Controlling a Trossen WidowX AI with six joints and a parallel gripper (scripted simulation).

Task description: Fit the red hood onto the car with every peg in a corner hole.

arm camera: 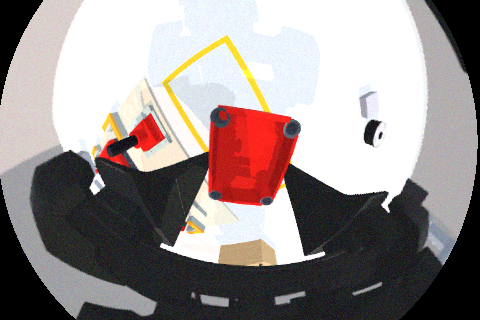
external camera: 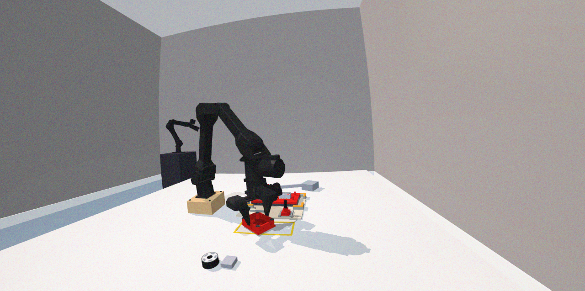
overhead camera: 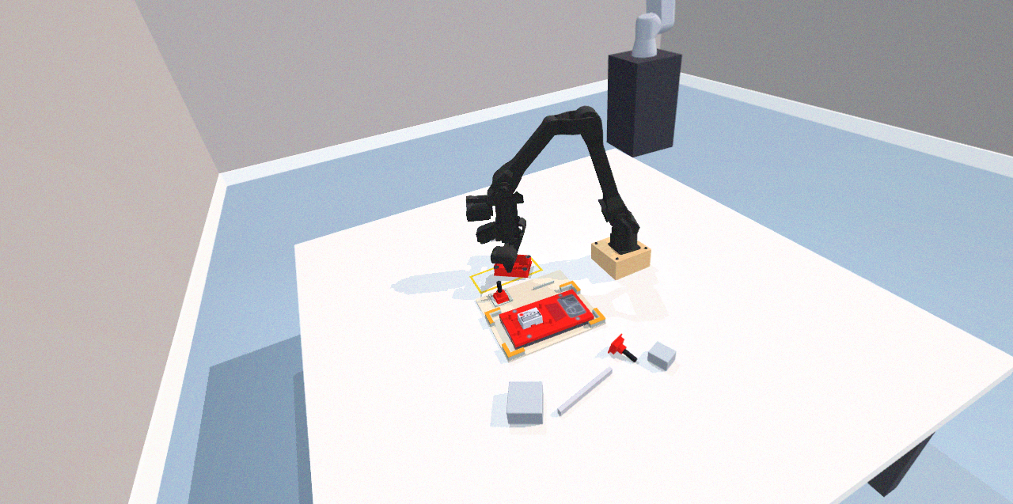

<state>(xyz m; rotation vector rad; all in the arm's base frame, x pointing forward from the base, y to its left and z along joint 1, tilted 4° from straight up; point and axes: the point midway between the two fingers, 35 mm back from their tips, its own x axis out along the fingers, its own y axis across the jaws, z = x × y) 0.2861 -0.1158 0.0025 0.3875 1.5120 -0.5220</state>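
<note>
Now: the red hood 1 cm below my gripper tip. Round my gripper tip: grey engine block (4 cm ahead, 23 cm to the left); black wheel (6 cm behind, 19 cm to the right, 1 cm below); grey rod (1 cm ahead, 44 cm to the left, 2 cm below).
</note>
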